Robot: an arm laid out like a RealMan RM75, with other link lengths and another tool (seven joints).
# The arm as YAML. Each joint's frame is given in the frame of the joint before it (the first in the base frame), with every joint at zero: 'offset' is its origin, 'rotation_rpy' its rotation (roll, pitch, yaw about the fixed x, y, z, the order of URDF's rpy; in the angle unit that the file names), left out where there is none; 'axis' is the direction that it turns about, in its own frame. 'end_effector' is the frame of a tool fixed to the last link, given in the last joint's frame.
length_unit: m
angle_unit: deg
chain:
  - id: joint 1
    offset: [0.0, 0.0, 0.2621]
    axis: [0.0, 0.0, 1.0]
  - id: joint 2
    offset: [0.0, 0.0, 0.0]
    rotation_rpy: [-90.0, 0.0, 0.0]
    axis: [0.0, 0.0, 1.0]
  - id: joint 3
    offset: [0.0, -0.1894, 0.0]
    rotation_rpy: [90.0, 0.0, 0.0]
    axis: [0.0, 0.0, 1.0]
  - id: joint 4
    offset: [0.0, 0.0, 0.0]
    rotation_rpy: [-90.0, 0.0, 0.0]
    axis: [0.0, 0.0, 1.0]
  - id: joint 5
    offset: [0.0, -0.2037, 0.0]
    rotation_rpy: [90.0, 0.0, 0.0]
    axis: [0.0, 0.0, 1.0]
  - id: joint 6
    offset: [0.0, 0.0, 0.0]
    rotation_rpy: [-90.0, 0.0, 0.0]
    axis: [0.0, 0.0, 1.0]
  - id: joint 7
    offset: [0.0, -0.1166, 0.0]
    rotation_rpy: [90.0, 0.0, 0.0]
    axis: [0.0, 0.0, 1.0]
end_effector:
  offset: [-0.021, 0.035, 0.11]
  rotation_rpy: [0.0, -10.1, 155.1]
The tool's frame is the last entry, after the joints.
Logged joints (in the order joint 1, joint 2, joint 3, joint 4, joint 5, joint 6, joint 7), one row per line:
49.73 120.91 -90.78 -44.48 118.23 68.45 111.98
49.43 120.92 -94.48 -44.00 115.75 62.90 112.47
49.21 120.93 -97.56 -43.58 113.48 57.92 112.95
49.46 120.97 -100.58 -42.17 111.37 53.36 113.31
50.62 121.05 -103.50 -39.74 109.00 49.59 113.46
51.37 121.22 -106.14 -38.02 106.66 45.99 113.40
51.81 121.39 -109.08 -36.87 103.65 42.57 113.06
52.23 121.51 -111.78 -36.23 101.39 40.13 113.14
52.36 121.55 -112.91 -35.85 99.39 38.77 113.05
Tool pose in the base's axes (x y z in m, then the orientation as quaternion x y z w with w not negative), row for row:
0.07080 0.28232 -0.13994 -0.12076 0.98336 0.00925 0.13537
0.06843 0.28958 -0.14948 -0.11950 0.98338 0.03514 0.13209
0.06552 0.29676 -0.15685 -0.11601 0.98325 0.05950 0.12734
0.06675 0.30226 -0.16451 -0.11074 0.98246 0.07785 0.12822
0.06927 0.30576 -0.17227 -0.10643 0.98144 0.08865 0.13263
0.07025 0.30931 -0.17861 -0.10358 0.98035 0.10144 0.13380
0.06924 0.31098 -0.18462 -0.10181 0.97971 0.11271 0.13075
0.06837 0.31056 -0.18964 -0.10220 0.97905 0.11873 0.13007
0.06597 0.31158 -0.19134 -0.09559 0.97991 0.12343 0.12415
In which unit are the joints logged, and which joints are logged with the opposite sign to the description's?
The joints are logged in degrees. Opposite sign: joint 5, joint 6.
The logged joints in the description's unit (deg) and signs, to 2 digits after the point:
49.73 120.91 -90.78 -44.48 -118.23 -68.45 111.98
49.43 120.92 -94.48 -44.00 -115.75 -62.90 112.47
49.21 120.93 -97.56 -43.58 -113.48 -57.92 112.95
49.46 120.97 -100.58 -42.17 -111.37 -53.36 113.31
50.62 121.05 -103.50 -39.74 -109.00 -49.59 113.46
51.37 121.22 -106.14 -38.02 -106.66 -45.99 113.40
51.81 121.39 -109.08 -36.87 -103.65 -42.57 113.06
52.23 121.51 -111.78 -36.23 -101.39 -40.13 113.14
52.36 121.55 -112.91 -35.85 -99.39 -38.77 113.05

